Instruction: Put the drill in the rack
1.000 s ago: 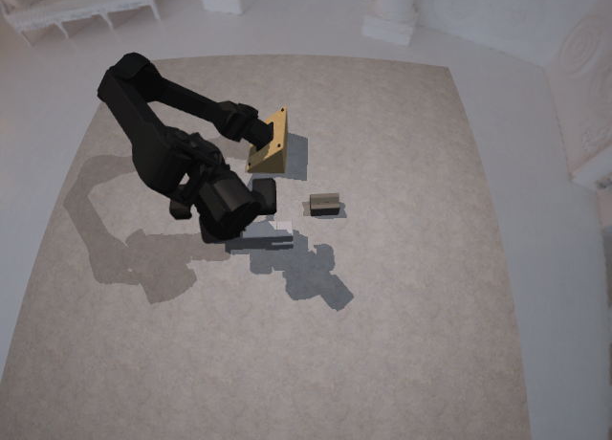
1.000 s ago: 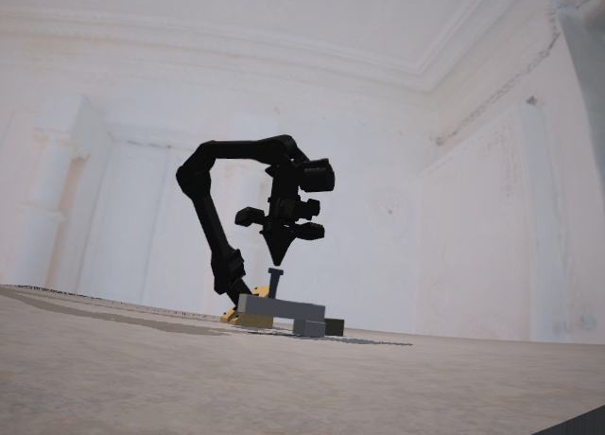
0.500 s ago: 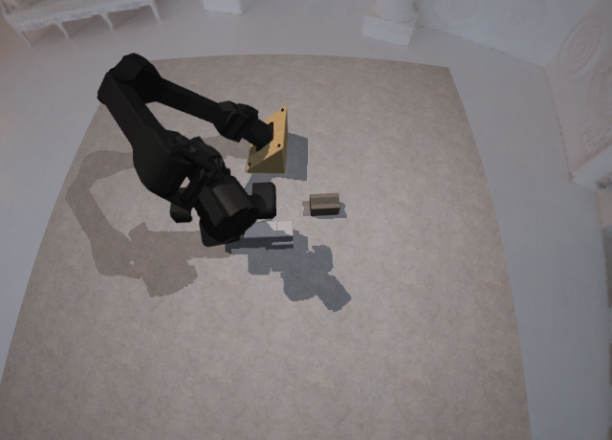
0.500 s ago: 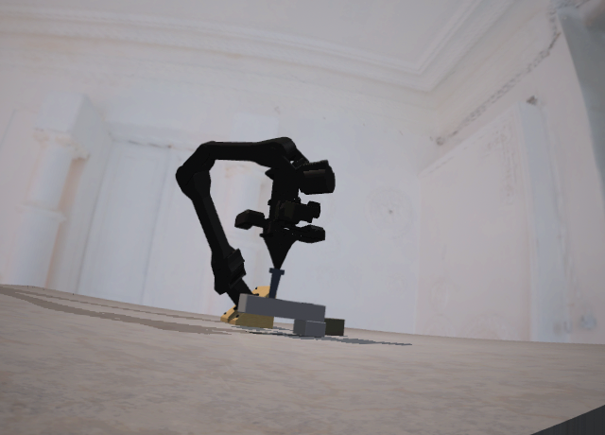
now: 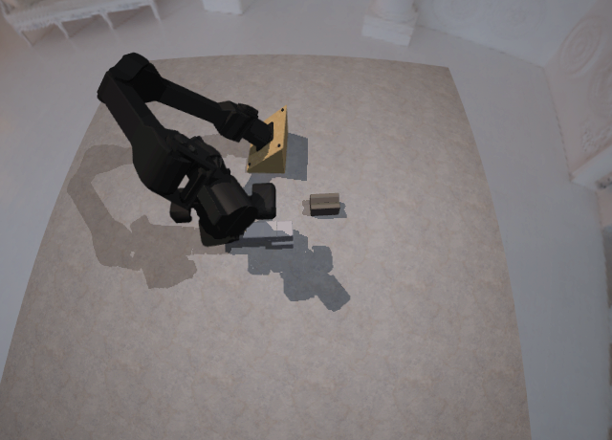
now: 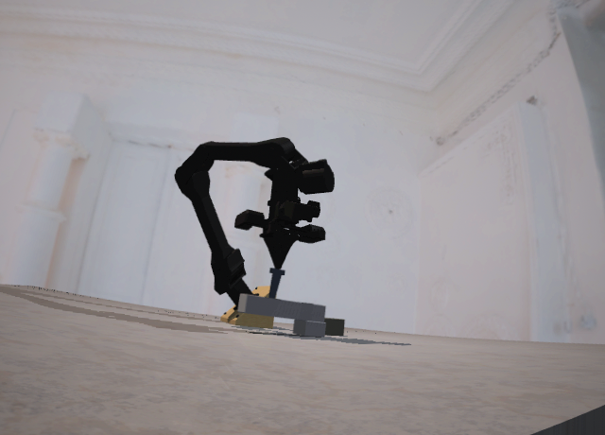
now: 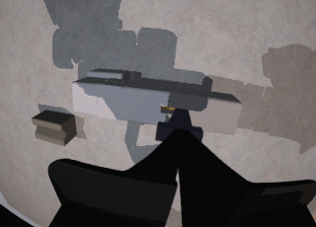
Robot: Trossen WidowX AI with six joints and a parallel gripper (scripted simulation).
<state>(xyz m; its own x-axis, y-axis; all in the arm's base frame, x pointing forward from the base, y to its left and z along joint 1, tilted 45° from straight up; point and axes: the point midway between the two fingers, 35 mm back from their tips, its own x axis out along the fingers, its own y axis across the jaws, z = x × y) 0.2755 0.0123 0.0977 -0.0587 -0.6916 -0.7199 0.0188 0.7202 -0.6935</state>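
Now: gripper tip 30 mm above the blue key. Also, from my gripper tip: rack: 80 mm behind, 200 mm to the left, 110 mm below; then grey block: 10 mm behind, 30 mm to the left, 90 mm below; then drill: 10 mm behind, 50 mm to the left, 80 mm below.
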